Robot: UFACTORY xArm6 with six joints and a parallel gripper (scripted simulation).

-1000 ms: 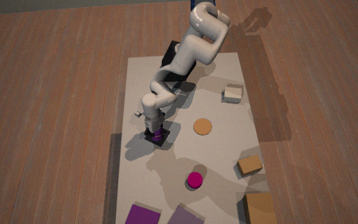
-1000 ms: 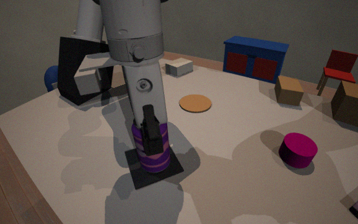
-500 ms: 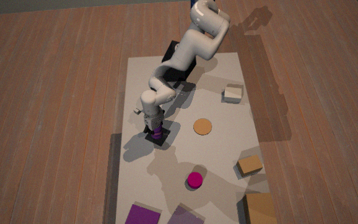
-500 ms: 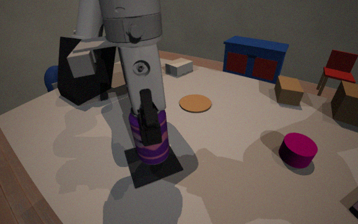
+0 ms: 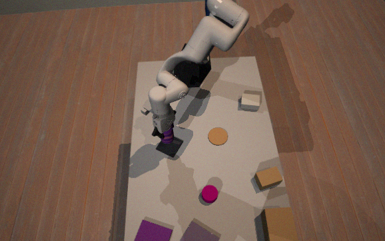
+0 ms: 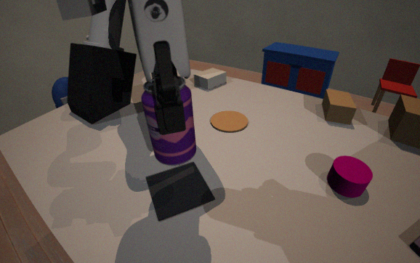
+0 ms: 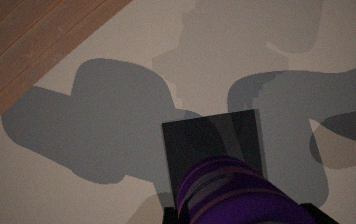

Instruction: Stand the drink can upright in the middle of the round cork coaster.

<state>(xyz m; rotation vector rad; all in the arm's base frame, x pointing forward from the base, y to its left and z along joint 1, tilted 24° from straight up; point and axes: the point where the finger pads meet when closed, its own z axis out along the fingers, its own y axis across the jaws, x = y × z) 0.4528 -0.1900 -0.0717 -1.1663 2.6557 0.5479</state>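
Right now the round cork coaster is 26 cm to the left of my hand, 18 cm below it and 3 cm behind it. Round my hand: square dark coaster (18 cm below, 1 cm behind); drink can (2 cm below); magenta cylinder (27 cm ahead, 17 cm to the left, 16 cm below).
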